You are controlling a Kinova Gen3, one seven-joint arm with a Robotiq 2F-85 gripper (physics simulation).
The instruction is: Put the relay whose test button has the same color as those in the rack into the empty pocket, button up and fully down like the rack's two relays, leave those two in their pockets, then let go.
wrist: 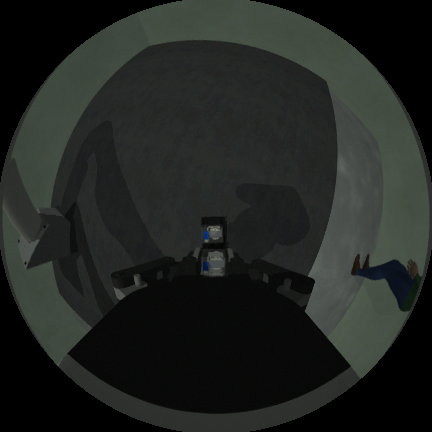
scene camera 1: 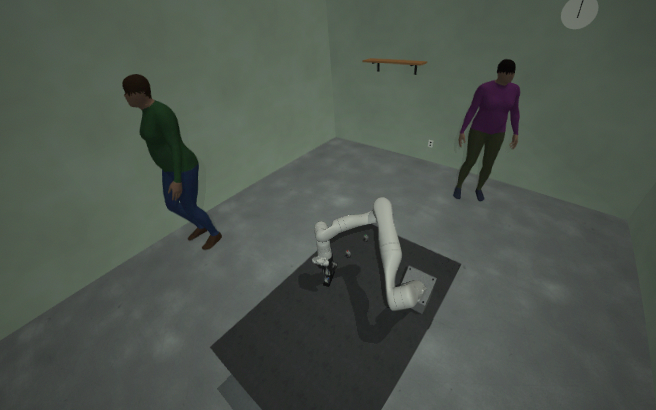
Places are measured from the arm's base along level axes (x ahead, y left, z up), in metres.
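Pixels of known places: gripper, fingertip midpoint: [wrist: 213, 255] [scene camera 1: 327, 273]; arm's base, link origin: [wrist: 32, 228] [scene camera 1: 416, 289].
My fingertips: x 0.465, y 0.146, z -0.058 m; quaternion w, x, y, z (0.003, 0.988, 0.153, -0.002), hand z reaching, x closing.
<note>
Ahead of a thing's pixels: the offset from my fingertips to its top centre. "*": to the spot under its first point. Level surfaces: height alone.
The black rack {* dz -0.046, dx -0.019, dy +0.040 m} [scene camera 1: 326, 284] [wrist: 214, 220] is small beneath the gripper. In the wrist view one rack relay {dz -0.017, dx -0.009, dy +0.020 m} [wrist: 215, 233], clear-cased with a blue test button, shows in it. My gripper [scene camera 1: 328, 273] [wrist: 213, 255] is shut on a clear-cased relay {dz +0.021, dx +0.002, dy -0.005 m} [wrist: 215, 263] with a blue test button. In the wrist view this relay is button side to the camera, in line with the rack and overlapping its near part. The other rack relay and the empty pocket cannot be made out behind it. Whether the held relay is in a pocket or above it cannot be told.
Two small loose relays {dz -0.022, dx +0.012, dy -0.218 m} [scene camera 1: 348, 253] {dz -0.022, dx -0.004, dy -0.400 m} [scene camera 1: 365, 237] lie on the dark mat {dz -0.066 m} [scene camera 1: 300, 340] beyond the gripper; their button colors are too small to tell. The arm's base plate [scene camera 1: 429, 281] is at the right. A person in green [scene camera 1: 162, 135] and one in purple [scene camera 1: 496, 107] stand off the mat.
</note>
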